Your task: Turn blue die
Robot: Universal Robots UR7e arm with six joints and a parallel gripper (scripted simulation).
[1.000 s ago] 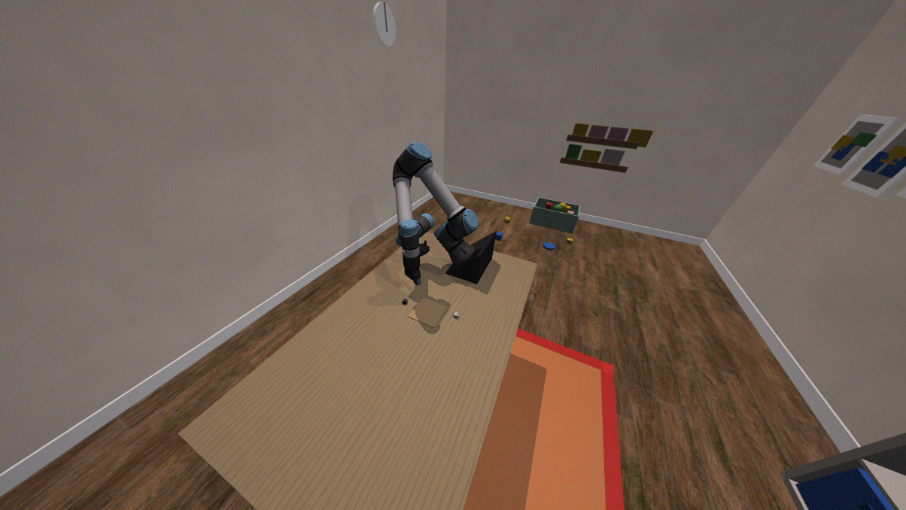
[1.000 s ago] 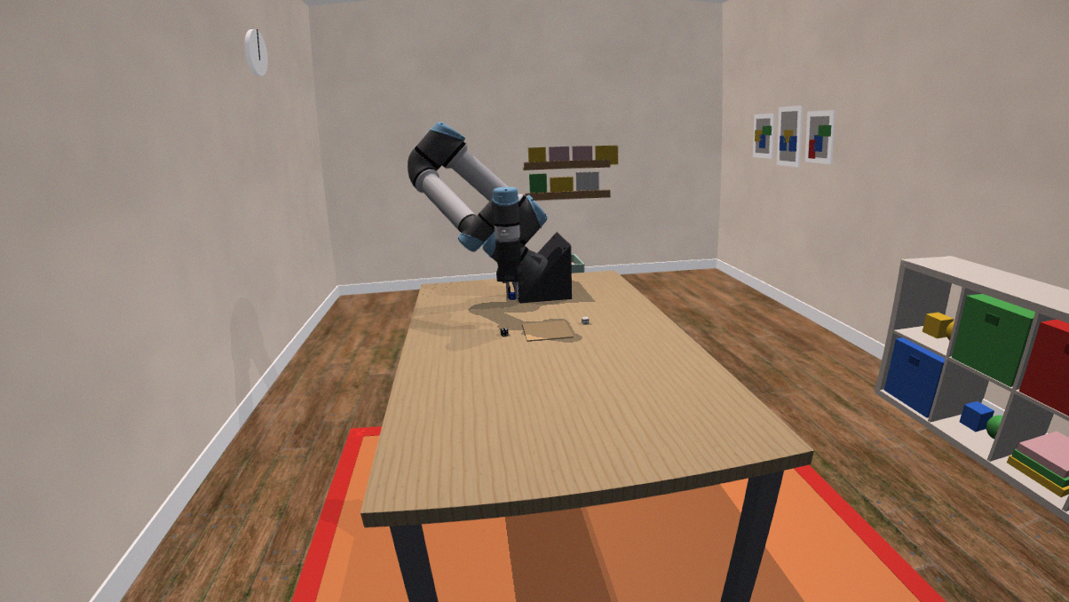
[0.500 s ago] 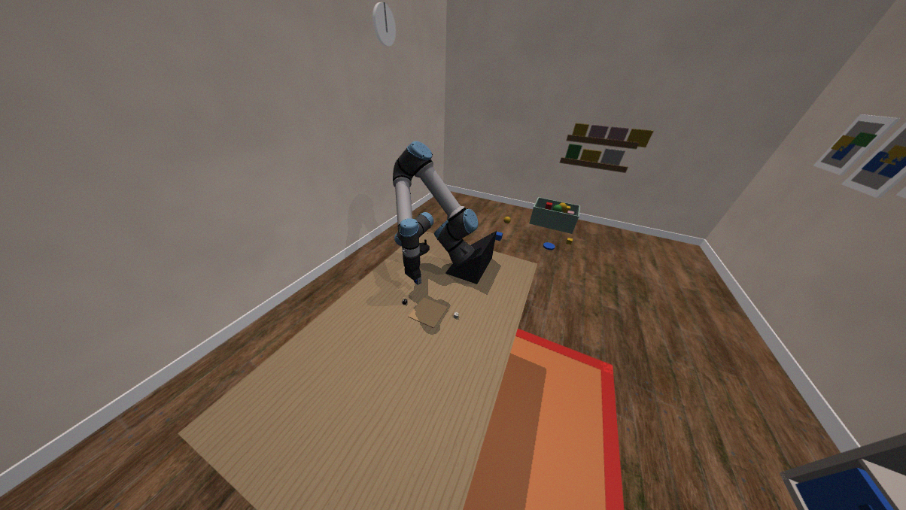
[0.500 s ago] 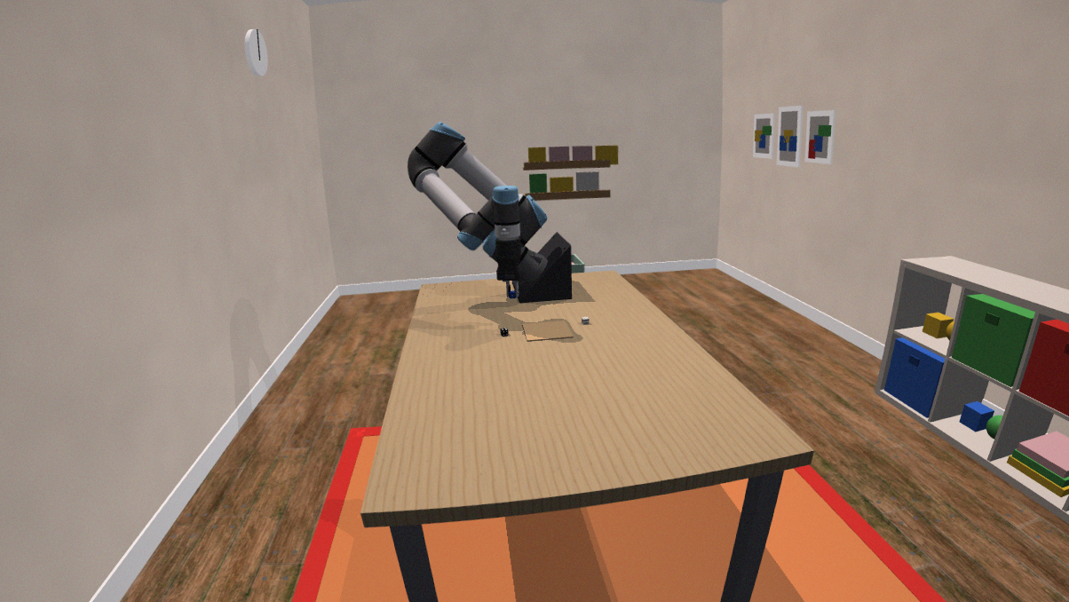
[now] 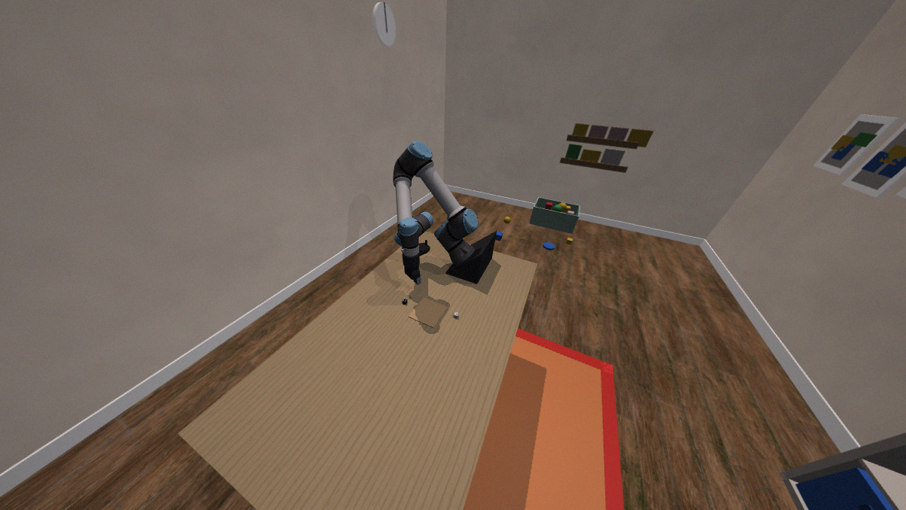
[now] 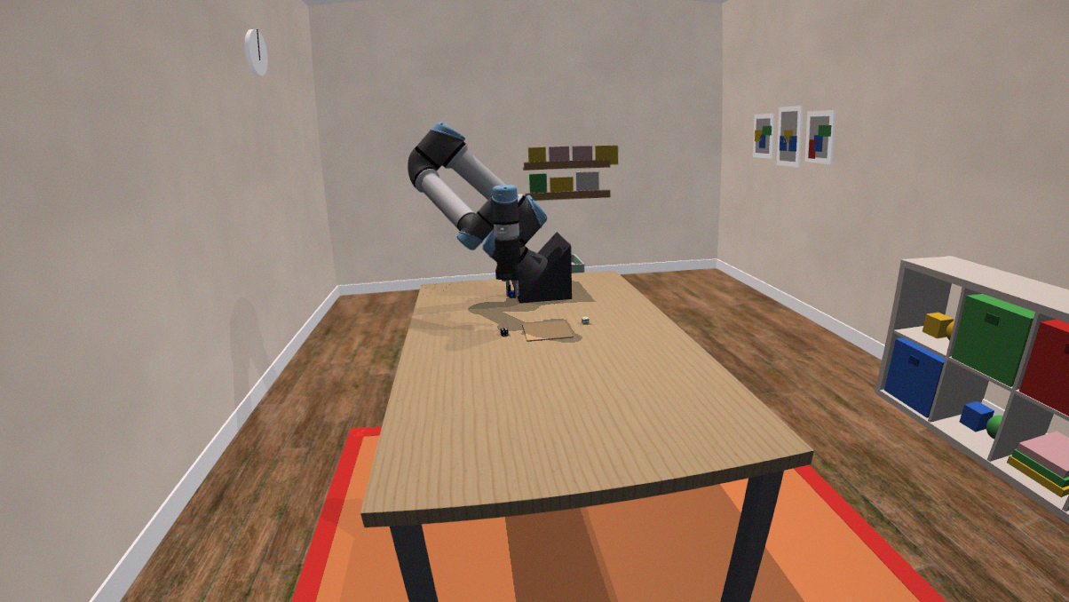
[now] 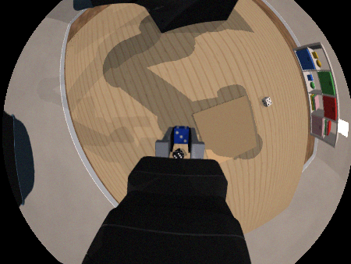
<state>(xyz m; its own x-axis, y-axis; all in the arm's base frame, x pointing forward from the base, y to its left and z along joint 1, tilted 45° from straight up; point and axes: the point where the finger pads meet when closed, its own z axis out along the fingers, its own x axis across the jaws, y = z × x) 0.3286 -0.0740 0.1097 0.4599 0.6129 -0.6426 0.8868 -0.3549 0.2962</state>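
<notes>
Right now the black die is 60 mm ahead of my hand, 40 mm to the right of it and 110 mm below it. The rest, counted from my hand: tan mat (70 mm ahead, 90 mm to the left, 120 mm below); blue die (10 mm below); white die (40 mm ahead, 230 mm to the left, 110 mm below).
</notes>
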